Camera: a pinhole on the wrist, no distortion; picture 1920 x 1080 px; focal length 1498.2 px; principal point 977.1 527.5 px. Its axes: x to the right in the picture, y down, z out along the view. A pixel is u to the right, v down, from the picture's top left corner.
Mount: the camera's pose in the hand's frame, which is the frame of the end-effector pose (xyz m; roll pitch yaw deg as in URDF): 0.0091 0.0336 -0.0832 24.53 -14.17 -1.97
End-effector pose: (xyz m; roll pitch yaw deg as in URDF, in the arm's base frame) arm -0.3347 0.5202 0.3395 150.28 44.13 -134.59
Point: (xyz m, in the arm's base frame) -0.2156 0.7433 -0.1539
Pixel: 1786.8 551.5
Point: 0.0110 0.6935 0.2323
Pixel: 622.9 52.3
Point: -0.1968 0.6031 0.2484
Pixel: 987.8 241.5
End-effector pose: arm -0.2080 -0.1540 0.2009 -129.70 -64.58 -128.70
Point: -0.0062 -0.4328 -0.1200
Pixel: 593.8 939.7
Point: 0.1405 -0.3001 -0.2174
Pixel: 137.5 571.3
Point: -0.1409 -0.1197 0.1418
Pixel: 209.4 127.4
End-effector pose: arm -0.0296 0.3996 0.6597 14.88 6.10 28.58
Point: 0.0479 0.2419 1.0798
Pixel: 1189.6 901.4
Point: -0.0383 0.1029 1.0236
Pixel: 798.7 616.2
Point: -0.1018 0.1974 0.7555
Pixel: 326.8 271.7
